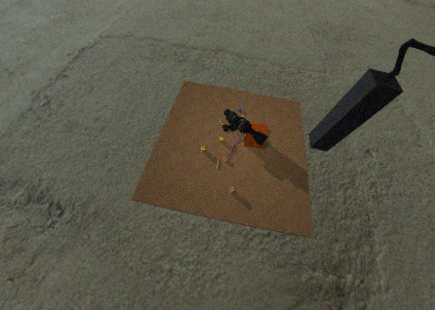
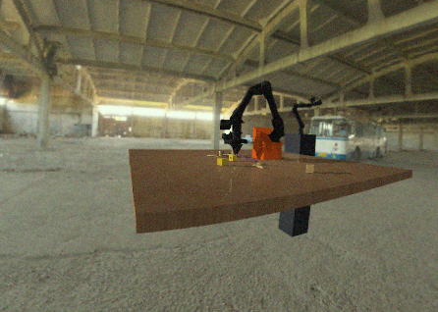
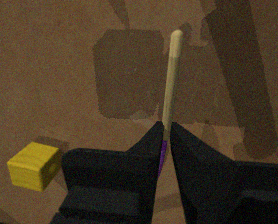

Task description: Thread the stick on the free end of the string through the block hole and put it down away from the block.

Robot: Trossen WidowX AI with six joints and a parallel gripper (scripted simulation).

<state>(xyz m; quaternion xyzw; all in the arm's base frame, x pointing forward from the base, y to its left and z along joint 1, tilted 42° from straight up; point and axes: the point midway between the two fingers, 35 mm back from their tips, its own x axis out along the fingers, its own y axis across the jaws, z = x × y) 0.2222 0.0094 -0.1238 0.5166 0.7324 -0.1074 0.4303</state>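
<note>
Right now the round button is 290 mm to the left of my gripper tip and 10 mm below it. From my gripper tip the other things lie so: blue piece 280 mm to the right, 30 mm behind, 10 mm below; then tan cube 520 mm to the left, 90 mm behind.
</note>
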